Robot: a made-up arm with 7 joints.
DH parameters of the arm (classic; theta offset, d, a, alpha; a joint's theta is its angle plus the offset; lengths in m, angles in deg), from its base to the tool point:
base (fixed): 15.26 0 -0.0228 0
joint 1: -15.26 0.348 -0.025 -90
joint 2: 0 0.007 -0.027 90
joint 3: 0 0.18 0.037 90
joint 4: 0 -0.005 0.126 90
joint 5: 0 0.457 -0.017 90
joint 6: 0 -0.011 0.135 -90
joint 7: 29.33 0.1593 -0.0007 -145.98
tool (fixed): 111.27 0.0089 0 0
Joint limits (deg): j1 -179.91..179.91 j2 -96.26..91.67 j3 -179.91..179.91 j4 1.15..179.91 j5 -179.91..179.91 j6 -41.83..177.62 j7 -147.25..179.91
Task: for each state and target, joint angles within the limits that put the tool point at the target. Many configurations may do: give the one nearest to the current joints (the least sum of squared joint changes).
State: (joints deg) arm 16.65 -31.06 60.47 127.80 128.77 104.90 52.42
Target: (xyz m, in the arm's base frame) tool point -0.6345 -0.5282 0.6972
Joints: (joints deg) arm 51.00 -60.75 71.70 153.67 144.31 71.99 52.90
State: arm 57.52 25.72 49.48 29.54 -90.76 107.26 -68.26
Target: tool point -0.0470 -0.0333 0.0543
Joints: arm 56.47 43.69 57.34 7.81 -58.53 146.07 -67.78
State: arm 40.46 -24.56 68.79 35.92 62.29 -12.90 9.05
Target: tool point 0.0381 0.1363 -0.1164
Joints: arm 19.70 2.22 46.77 1.15 56.66 18.00 7.46
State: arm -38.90 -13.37 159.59 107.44 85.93 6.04 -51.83
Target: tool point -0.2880 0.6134 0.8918
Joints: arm -48.61 -16.69 157.83 131.09 80.24 26.45 -53.45
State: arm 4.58 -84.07 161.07 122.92 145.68 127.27 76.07
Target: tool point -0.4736 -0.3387 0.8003
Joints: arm 23.02 -49.28 167.44 155.04 147.77 140.83 76.05
